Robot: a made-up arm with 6 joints.
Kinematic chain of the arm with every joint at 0, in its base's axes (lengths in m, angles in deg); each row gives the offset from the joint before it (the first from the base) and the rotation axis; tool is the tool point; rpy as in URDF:
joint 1: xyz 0 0 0.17 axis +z
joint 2: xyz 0 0 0 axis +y
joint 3: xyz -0.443 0 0.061 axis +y
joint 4: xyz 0.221 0 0.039 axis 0.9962 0 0.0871
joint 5: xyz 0 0 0 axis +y
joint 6: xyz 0.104 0 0.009 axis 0.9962 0 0.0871
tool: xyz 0 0 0 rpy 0 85 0
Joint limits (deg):
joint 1: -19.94..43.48
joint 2: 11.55..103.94
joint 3: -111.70..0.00
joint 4: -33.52..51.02
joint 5: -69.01..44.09
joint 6: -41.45..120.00
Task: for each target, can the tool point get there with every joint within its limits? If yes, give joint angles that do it. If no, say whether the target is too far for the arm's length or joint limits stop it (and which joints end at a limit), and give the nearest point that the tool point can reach.
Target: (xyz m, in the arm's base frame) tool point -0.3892 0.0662 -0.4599
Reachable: no: joint limits stop it (at a limit: joint 2, joint 3, joint 5) | nearest point -0.1295 0.0220 0.2317 | short by 0.740 m
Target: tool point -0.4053 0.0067 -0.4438
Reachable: no: joint limits stop it (at a limit: joint 2, joint 3, joint 5) | nearest point -0.1313 0.0022 0.2317 | short by 0.729 m
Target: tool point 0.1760 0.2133 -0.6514
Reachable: no: too far | nearest point 0.1389 0.1365 0.2578 | short by 0.913 m
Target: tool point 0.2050 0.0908 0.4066
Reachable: yes | joints 20.32 79.14 -34.43 31.24 14.95 -18.95
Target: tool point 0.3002 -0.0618 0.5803
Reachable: yes | joints -11.00 79.56 -63.51 24.74 -4.49 23.11
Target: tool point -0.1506 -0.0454 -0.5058
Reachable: no: joint limits stop it (at a limit: joint 2, joint 3, joint 5) | nearest point -0.1258 -0.0379 0.2317 | short by 0.738 m
